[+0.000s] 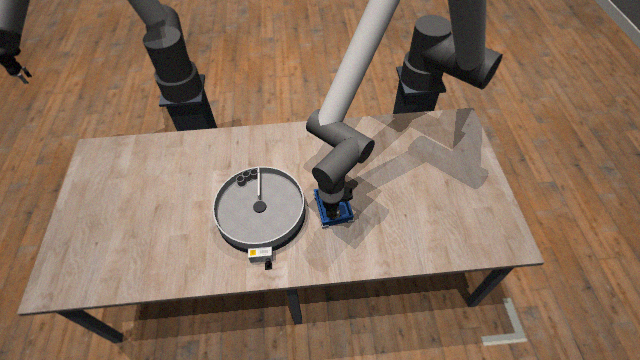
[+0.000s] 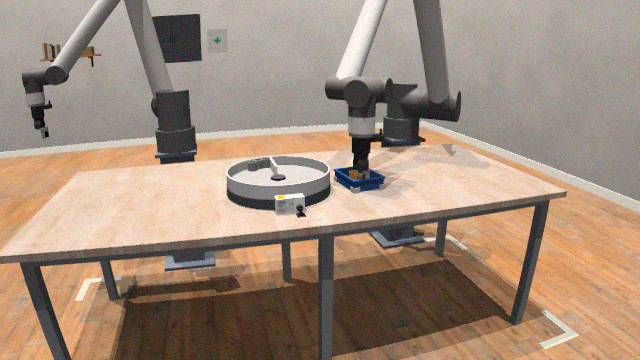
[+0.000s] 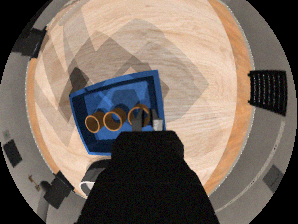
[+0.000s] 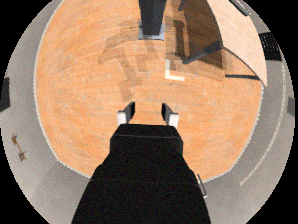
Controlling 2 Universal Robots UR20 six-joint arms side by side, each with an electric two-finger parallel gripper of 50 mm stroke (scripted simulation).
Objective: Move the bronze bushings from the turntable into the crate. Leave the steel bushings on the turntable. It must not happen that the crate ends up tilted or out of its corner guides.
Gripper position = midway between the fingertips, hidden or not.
I see my left gripper (image 3: 147, 114), my right gripper (image 4: 148, 107) and a blue crate (image 3: 124, 92).
Image 4 misses the blue crate: it is out of frame.
